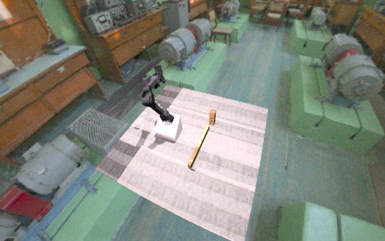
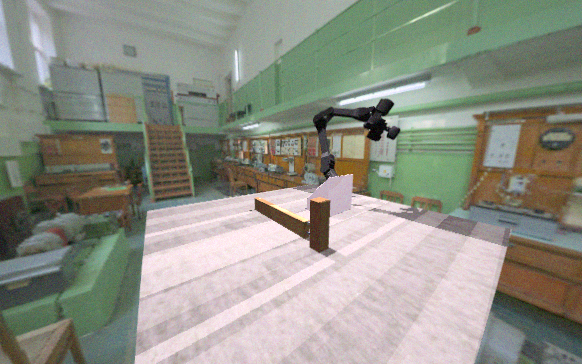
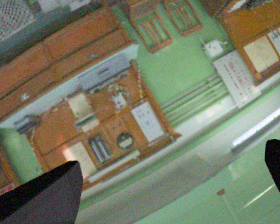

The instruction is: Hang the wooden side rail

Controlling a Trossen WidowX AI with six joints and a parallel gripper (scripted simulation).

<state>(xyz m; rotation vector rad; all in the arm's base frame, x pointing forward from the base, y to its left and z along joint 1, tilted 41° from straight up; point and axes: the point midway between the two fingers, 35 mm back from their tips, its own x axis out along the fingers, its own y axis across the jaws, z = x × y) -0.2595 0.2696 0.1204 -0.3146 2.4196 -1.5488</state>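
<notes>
Now: gripper tip 63 cm short of the wooden headboard post, 35 cm above it and 9 cm to the right of it.
</notes>
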